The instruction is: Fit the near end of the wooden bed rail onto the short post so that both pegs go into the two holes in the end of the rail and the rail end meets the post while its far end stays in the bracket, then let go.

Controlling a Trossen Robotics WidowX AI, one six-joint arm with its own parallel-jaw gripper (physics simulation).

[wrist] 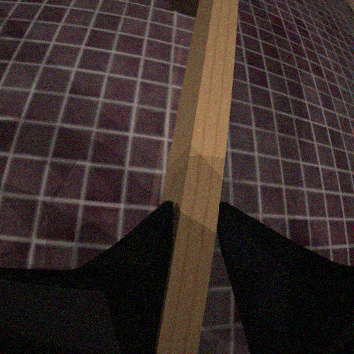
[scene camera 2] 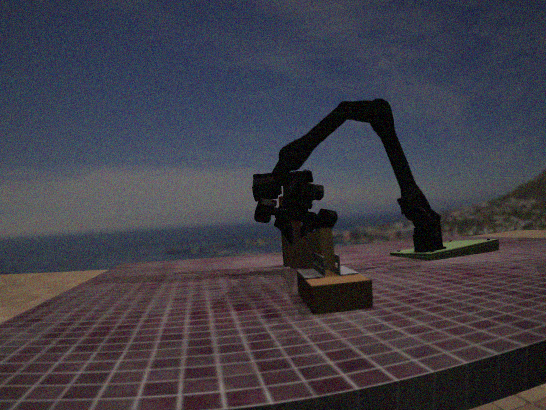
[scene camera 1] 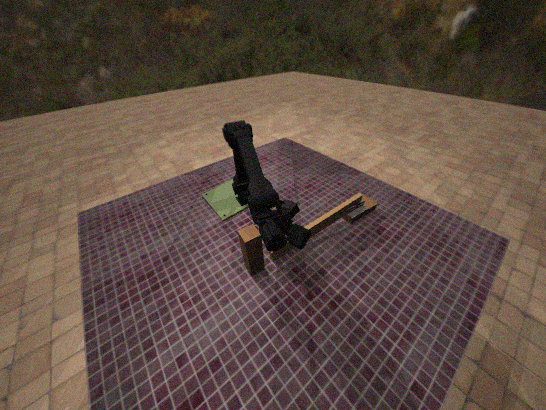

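Seen in the pictures: gripper, between the fingertips: [wrist: 194,209]; arm's base, origin of its link: [scene camera 2: 430,250] [scene camera 1: 244,199].
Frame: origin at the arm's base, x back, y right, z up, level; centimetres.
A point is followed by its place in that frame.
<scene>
The wooden bed rail [scene camera 1: 334,216] {z 5.0, x -34.2, y -22.2 cm} [scene camera 2: 326,245] {z 6.2, x -33.1, y -37.5 cm} [wrist: 212,100] {z 6.1, x -33.4, y -10.4 cm} runs from beside the short post to the bracket. Its far end stands between the upright metal plates of the bracket [scene camera 1: 370,204] {z 2.0, x -35.4, y -43.1 cm} [scene camera 2: 342,290] {z 1.1, x -33.0, y -46.2 cm}. My gripper [wrist: 194,209] {z 4.6, x -33.7, y -5.0 cm} is shut on the rail, one finger on each side; its fingertips are largely hidden in the scene views. The short post [scene camera 1: 251,252] [scene camera 2: 292,250] stands upright at the rail's near end. In scene camera 1 a narrow strip of mat shows between post and rail end beneath the gripper. The arm hides much of that end, and pegs and holes cannot be made out.
The arm's green base plate [scene camera 1: 222,202] {z -0.1, x 3.9, y 9.6 cm} [scene camera 2: 457,248] {z 0.3, x 4.3, y -6.7 cm} lies on the purple tiled mat [scene camera 1: 200,320] {z -1.6, x -39.8, y 33.2 cm} [scene camera 2: 200,340] {z -1.6, x -49.7, y -54.1 cm} [wrist: 75,150] {z -1.6, x -25.5, y -8.7 cm}. The arm reaches over from the base to the rail. The low bracket block stands at the end of the rail away from the post.
</scene>
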